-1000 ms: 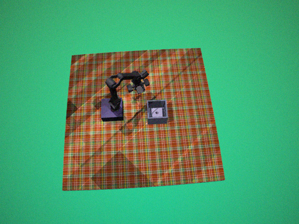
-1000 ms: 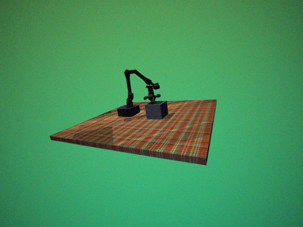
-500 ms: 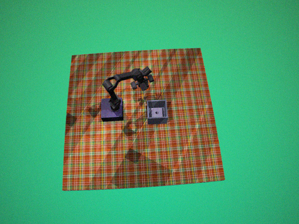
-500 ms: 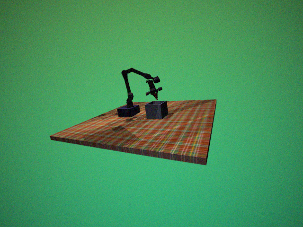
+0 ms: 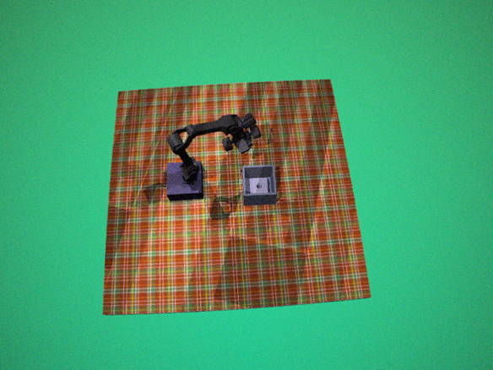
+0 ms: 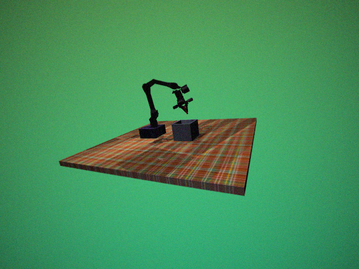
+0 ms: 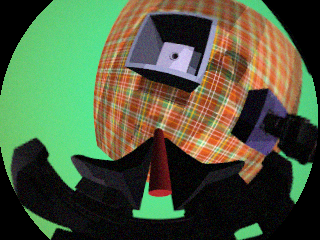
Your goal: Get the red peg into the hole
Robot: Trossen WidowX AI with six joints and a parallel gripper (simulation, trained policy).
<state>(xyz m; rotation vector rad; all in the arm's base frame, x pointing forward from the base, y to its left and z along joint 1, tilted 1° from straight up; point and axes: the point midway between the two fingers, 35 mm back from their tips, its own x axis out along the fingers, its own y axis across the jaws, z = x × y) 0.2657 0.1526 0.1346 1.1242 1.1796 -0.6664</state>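
Right now the pale plate is 7 cm ahead of my gripper tip, 17 cm to the right of it and 14 cm below it. The rest, counted from my gripper tip: small red peg: 1 cm behind, 1 cm to the right, 2 cm above.
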